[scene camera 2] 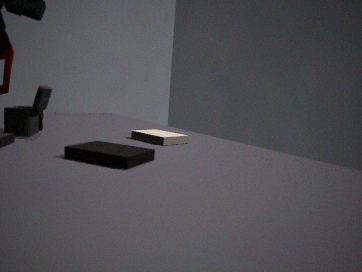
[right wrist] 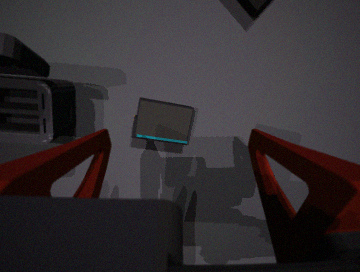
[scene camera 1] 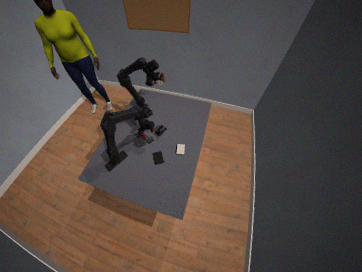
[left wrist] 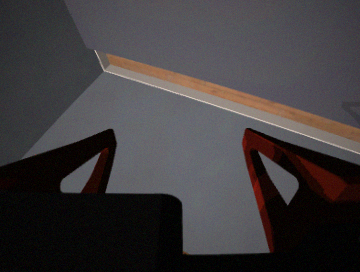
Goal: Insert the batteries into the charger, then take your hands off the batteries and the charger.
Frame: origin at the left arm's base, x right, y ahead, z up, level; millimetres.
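Where they show: left gripper, fingertip midpoint: (scene camera 1: 160, 82) (left wrist: 179, 135); right gripper, fingertip midpoint: (right wrist: 179, 137) (scene camera 1: 148, 136); right arm's base at its link origin: (scene camera 1: 116, 160).
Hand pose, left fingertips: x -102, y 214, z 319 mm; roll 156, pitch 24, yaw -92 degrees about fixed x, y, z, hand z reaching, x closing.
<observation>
After its pixels a point has its place.
A dark charger (scene camera 1: 160, 130) @(x 259, y 326, z 94 mm) (scene camera 2: 21, 121) @(x 253, y 292, z 27 mm) (right wrist: 25, 110) @(x 232, y 293, z 50 mm) with open slots stands on the grey table top; a dark piece slants up from it, and I cannot tell whether that is a lid or a battery. A small grey block with a cyan edge (right wrist: 165, 121) @(x 332, y 244, z 14 mm), which looks like a battery, lies apart from the charger. Other batteries cannot be made out. My right gripper (scene camera 1: 147, 133) @(x 336, y 246, z 85 mm) (right wrist: 179, 137) @(x 336, y 246, z 85 mm) is open and empty above the table, with the grey block showing between and beyond its fingers. My left gripper (scene camera 1: 159, 79) @(x -102, y 214, z 319 mm) (left wrist: 179, 135) @(x -102, y 214, z 319 mm) is open and empty, raised far from the charger.
A flat black block (scene camera 1: 158, 158) @(x 481, y 381, z 15 mm) (scene camera 2: 107, 153) @(x 506, y 359, z 15 mm) and a flat white block (scene camera 1: 180, 149) @(x 349, y 533, z 15 mm) (scene camera 2: 159, 136) @(x 384, y 510, z 15 mm) lie on the grey table top (scene camera 1: 170, 187) @(x 675, y 546, z 0 mm). A dark block's corner (right wrist: 255, 6) @(x 447, y 325, z 15 mm) shows at the right wrist view's top edge. A person (scene camera 1: 67, 40) stands behind the table's upper left.
</observation>
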